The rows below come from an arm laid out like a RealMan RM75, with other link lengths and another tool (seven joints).
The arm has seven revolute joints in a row. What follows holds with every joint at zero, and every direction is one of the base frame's. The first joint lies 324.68 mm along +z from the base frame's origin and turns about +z. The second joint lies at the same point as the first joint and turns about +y. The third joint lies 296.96 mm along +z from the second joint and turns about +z. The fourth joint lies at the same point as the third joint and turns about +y. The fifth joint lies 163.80 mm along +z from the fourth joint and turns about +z. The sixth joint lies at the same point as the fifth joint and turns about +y. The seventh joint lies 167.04 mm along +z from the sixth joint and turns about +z. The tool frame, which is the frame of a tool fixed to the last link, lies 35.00 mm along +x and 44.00 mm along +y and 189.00 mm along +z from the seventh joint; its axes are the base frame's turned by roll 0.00, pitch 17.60 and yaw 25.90 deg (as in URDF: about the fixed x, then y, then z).
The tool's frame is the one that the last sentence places.
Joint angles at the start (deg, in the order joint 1, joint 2, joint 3, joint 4, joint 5, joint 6, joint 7): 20.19 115.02 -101.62 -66.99 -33.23 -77.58 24.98
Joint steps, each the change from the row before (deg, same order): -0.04 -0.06 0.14 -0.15 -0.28 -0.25 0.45; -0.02 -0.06 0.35 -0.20 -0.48 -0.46 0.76; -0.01 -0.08 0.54 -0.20 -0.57 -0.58 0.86; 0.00 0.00 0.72 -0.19 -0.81 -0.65 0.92; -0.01 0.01 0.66 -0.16 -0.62 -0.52 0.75; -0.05 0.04 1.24 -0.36 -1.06 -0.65 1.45; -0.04 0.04 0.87 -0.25 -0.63 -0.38 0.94; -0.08 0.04 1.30 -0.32 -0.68 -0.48 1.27
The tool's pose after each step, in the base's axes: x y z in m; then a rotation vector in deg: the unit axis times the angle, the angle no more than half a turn. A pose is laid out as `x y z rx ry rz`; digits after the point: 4 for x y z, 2 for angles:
-0.0800 0.2668 -0.0114 -143.51 -16.85 74.42
-0.0797 0.2638 -0.0111 -144.03 -17.11 74.59
-0.0791 0.2610 -0.0102 -144.54 -17.44 74.72
-0.0784 0.2582 -0.0098 -145.08 -17.88 74.73
-0.0778 0.2564 -0.0091 -145.42 -18.17 74.75
-0.0768 0.2550 -0.0076 -145.94 -18.30 74.65
-0.0763 0.2547 -0.0061 -146.16 -18.30 74.61
-0.0757 0.2556 -0.0029 -146.23 -18.08 74.63

